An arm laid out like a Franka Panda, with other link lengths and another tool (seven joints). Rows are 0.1 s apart.
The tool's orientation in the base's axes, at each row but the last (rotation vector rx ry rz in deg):
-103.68 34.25 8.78
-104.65 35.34 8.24
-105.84 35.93 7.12
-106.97 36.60 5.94
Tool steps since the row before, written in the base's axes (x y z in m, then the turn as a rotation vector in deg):
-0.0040 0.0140 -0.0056 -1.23 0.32 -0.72
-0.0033 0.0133 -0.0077 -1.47 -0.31 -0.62
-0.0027 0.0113 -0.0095 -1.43 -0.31 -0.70
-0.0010 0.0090 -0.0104 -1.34 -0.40 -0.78
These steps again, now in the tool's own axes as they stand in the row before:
-0.0057 0.0038 0.0140 -0.88 1.13 0.29
-0.0043 0.0053 0.0142 -0.91 1.30 -0.37
-0.0027 0.0067 0.0131 -0.84 1.35 -0.33
-0.0004 0.0070 0.0119 -0.70 1.39 -0.36

